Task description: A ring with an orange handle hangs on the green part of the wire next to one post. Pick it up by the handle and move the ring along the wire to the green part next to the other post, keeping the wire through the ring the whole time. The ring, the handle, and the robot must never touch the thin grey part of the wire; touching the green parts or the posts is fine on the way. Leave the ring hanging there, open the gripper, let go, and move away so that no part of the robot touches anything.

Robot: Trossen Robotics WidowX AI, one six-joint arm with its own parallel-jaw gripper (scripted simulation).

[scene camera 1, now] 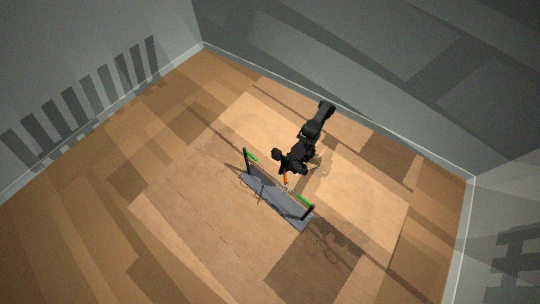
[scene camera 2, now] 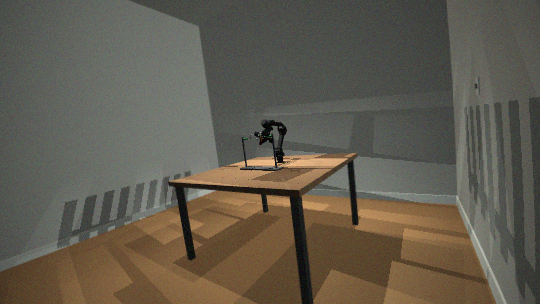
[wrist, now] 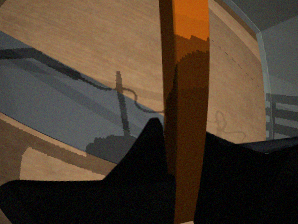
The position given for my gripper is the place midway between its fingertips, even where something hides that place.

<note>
My gripper (wrist: 160, 125) carries a ring.
</note>
